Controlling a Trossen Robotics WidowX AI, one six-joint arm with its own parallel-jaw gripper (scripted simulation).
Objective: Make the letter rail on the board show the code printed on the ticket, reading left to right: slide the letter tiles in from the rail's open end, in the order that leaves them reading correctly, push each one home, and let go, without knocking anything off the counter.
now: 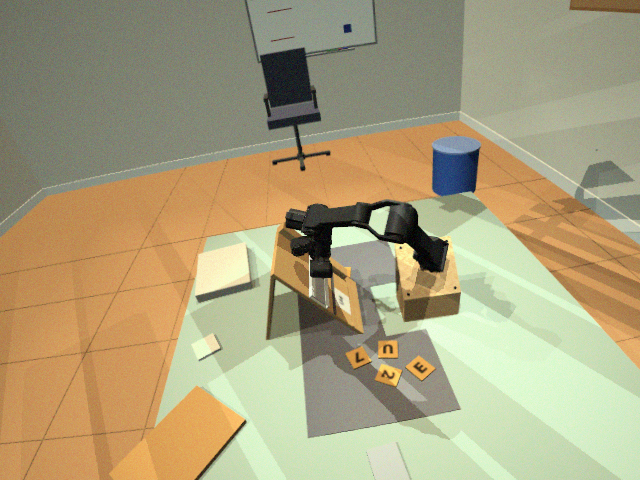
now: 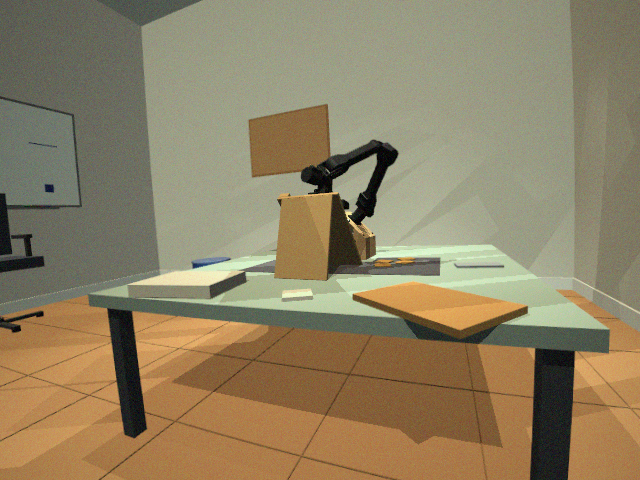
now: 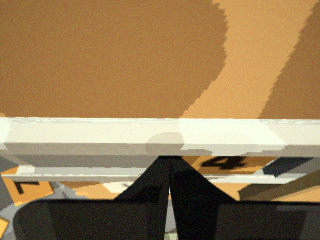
Labels:
One and the same spot on a slanted wooden board: [image 3: 98,98] is [image 1: 304,275].

